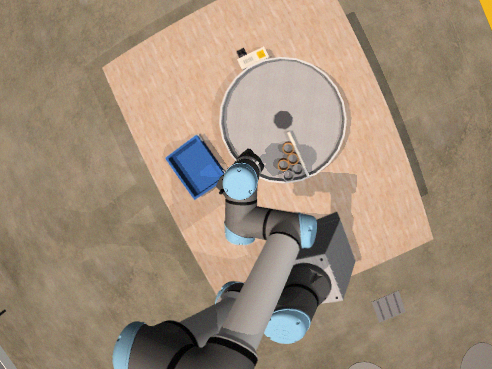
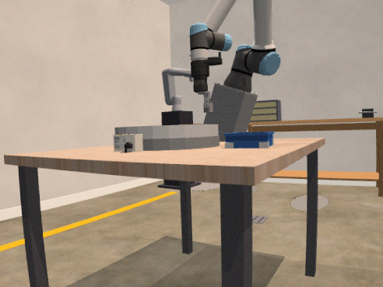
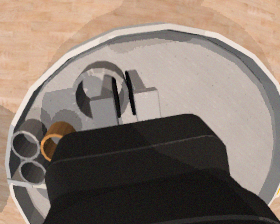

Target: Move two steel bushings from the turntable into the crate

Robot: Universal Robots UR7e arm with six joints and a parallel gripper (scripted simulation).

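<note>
Right now my hand is 40 mm short of the blue crate, 200 mm to the right of it and 150 mm above it. The rest, counted from my hand: grey turntable 80 mm ahead, 150 mm to the right, 120 mm below.
</note>
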